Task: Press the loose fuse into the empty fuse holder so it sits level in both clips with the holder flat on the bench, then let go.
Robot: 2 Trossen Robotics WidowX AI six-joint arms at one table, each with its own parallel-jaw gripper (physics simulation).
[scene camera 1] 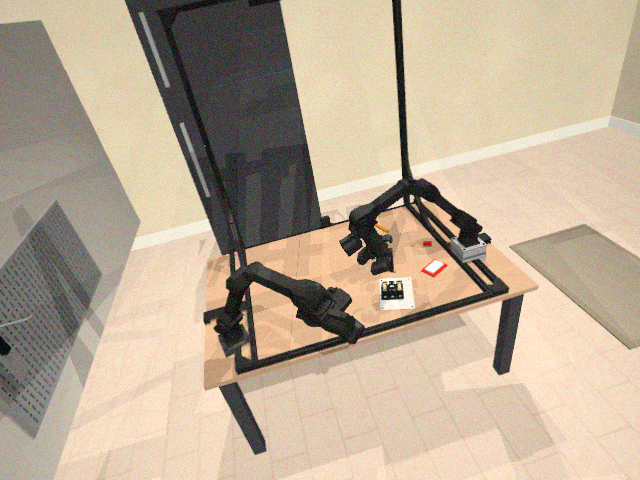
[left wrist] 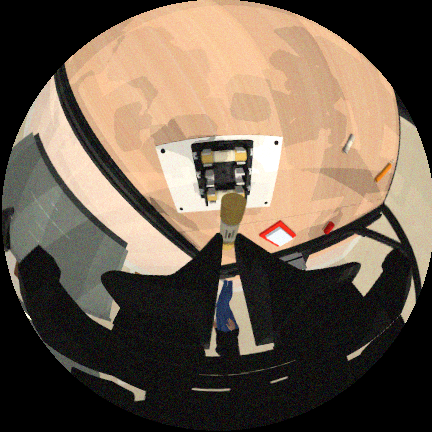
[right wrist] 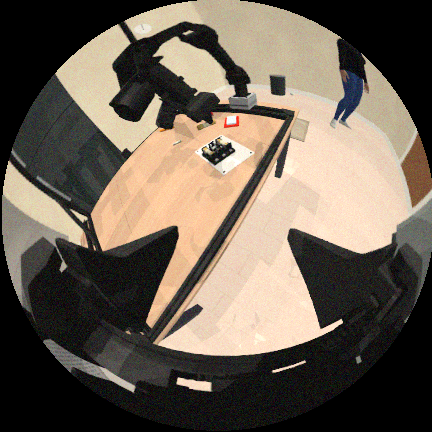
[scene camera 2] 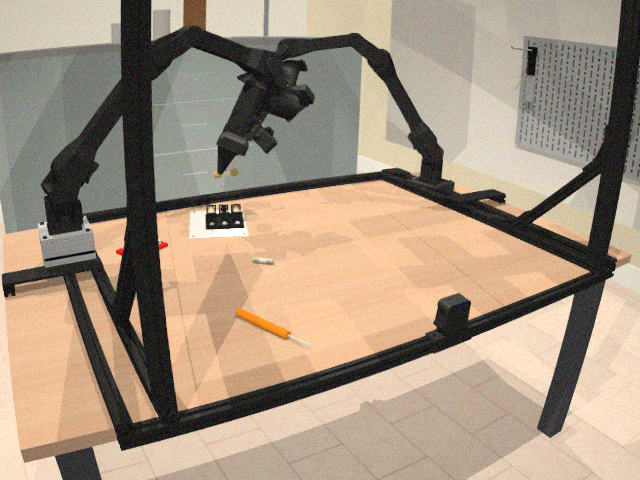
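Note:
The black fuse holder sits on a white plate. Its two outer positions hold fuses; the middle clips are empty. My left gripper is shut on a brass-capped fuse and holds it in the air above the table, apart from the holder. In the left wrist view the fuse covers part of the holder's near edge. My right gripper is open and empty, away from the holder at the table's front edge.
A small pale fuse lies on the table, with an orange screwdriver beyond it. A red tray with a white top and a small red piece lie near the left arm's base.

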